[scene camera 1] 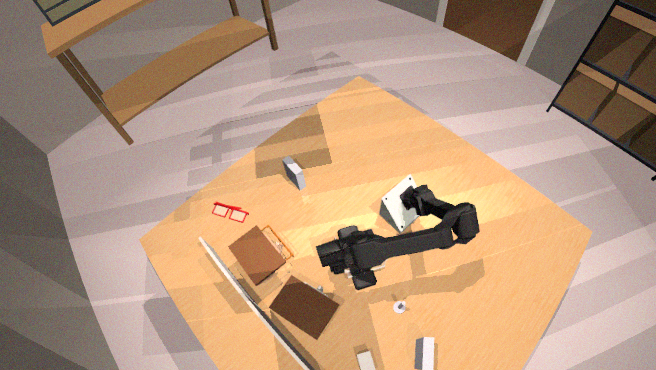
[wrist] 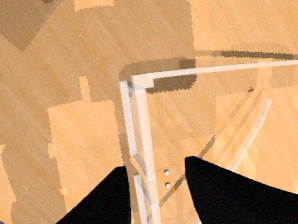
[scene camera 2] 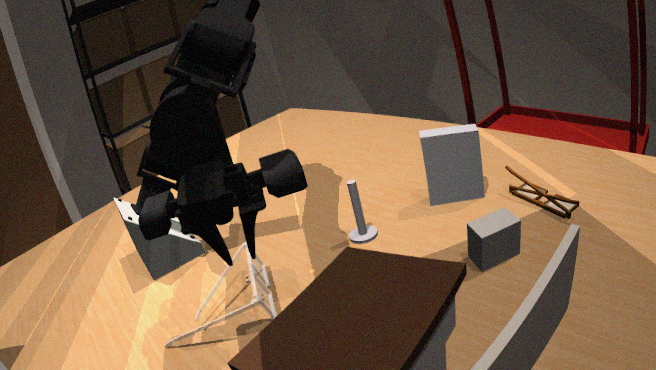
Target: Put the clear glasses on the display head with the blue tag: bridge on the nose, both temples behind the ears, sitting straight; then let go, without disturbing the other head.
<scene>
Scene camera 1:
my gripper: 356, 265
brown-topped block: 309, 309
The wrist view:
my gripper: 156, 171
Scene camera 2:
my gripper: 242, 260
grey panel: 452, 156
brown-topped block: 366, 302
grey post: 363, 233
</scene>
